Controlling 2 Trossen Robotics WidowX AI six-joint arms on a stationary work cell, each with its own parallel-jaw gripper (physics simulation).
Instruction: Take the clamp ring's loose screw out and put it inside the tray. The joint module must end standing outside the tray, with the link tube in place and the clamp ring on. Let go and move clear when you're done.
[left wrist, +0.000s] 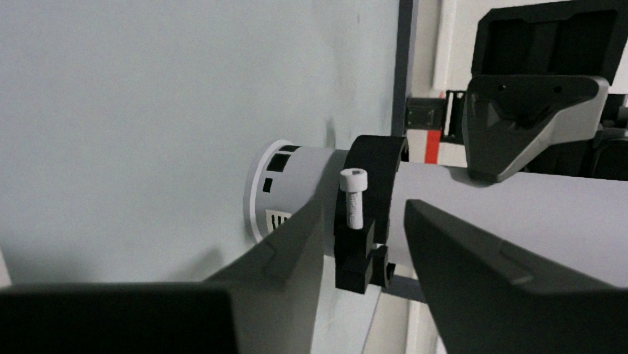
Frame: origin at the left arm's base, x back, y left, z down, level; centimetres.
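Where they show: left gripper, fingertip midpoint: (363, 212); right gripper, fingertip midpoint: (473, 236); right arm's base at its link origin: (406, 113).
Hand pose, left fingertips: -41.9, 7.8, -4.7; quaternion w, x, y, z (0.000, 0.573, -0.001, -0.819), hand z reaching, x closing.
Observation:
Things, the pixels of their centre, and the offset from my left fingertips, as dx, dy, dz. "*": a spot on its surface instead. Level surfaces: height alone.
- joint module at the middle of its body: (325, 200) -5.5, -2.8, +3.5
- link tube at the middle of its body: (483, 224) -5.5, -2.7, -4.2
- black clamp ring at a spot on its surface: (372, 165) * -3.5, +0.3, +0.5
- white loose screw at the middle of its body: (354, 210) -1.4, -0.8, +0.7
- grey table top at its surface level: dz +6.6
In the left wrist view the joint module (307, 165) is a light grey cylinder with black marks and a white rim, standing on the table. The link tube (525, 220) runs from it to the right. The black clamp ring (372, 165) sits around the joint. A white loose screw (354, 197) stands in the ring's lug, its head well clear of the lug. My left gripper (363, 212) is open, its fingertips on either side of the screw and not touching it. My right gripper, its near finger (520, 120) showing, is against the link tube; its other finger is hidden. The tray does not show.
The grey table top (150, 100) lies behind the module, with a dark edge strip (403, 55) near the tube. Beyond it are a pale floor, a red stripe (432, 146) and dark parts of the right arm at the upper right.

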